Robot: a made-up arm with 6 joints.
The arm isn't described. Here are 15 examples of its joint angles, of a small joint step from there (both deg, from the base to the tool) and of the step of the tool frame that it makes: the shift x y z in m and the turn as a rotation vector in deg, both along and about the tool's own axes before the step.
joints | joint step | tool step
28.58 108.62 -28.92 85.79 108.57 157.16 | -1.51 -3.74 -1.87 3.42 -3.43 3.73 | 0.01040 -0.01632 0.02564 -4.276 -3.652 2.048
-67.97 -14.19 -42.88 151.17 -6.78 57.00 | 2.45 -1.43 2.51 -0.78 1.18 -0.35 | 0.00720 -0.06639 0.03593 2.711 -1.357 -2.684
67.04 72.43 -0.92 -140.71 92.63 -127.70 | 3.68 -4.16 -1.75 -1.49 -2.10 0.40 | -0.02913 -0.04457 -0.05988 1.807 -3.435 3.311
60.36 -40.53 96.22 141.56 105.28 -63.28 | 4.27 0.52 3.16 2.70 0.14 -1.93 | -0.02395 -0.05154 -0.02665 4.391 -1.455 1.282
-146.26 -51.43 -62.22 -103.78 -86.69 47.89 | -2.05 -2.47 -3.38 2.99 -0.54 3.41 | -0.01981 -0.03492 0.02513 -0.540 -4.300 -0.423
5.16 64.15 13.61 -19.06 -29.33 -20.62 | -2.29 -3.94 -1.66 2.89 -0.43 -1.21 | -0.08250 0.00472 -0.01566 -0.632 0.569 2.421
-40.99 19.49 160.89 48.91 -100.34 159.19 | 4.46 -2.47 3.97 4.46 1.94 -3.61 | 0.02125 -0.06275 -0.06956 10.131 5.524 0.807
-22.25 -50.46 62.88 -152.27 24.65 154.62 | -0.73 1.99 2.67 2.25 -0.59 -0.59 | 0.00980 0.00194 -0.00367 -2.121 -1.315 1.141
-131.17 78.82 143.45 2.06 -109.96 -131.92 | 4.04 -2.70 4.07 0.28 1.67 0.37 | -0.08346 -0.08722 0.03470 -0.219 0.327 -9.348
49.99 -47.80 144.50 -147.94 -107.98 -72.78 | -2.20 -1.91 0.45 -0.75 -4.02 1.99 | 0.03368 0.02796 0.01673 3.184 -6.768 -0.799
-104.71 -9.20 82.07 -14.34 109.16 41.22 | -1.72 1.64 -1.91 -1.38 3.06 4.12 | -0.05380 -0.03628 0.00103 -4.064 -2.301 -1.580
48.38 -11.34 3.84 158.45 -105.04 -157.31 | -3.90 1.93 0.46 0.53 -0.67 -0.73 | -0.00662 -0.02642 0.05135 -3.785 0.276 -0.369
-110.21 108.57 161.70 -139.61 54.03 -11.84 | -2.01 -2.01 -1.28 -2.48 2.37 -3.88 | 0.03709 0.00247 -0.02770 2.621 4.299 3.404
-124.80 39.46 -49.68 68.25 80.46 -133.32 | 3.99 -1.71 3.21 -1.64 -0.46 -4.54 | 0.07970 0.01812 -0.01481 0.898 -0.560 -2.013
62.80 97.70 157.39 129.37 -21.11 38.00 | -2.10 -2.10 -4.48 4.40 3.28 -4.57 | 0.01988 0.04064 -0.02884 -2.307 -2.221 3.245
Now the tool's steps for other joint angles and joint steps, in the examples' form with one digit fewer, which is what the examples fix.
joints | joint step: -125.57 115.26 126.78 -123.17 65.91 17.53 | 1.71 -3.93 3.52 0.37 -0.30 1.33
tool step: -0.0119 -0.1059 -0.1124 3.30 4.16 -4.70
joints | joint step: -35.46 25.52 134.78 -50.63 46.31 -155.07 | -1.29 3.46 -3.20 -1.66 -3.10 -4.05
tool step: -0.0599 0.0286 -0.1228 -3.75 2.61 7.15
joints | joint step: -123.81 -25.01 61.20 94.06 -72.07 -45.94 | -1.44 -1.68 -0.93 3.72 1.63 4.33
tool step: -0.0308 0.0251 0.0156 -4.99 -4.34 3.55
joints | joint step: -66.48 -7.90 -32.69 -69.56 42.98 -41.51 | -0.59 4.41 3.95 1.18 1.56 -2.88
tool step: 0.0352 0.0129 0.0143 0.08 2.42 0.96
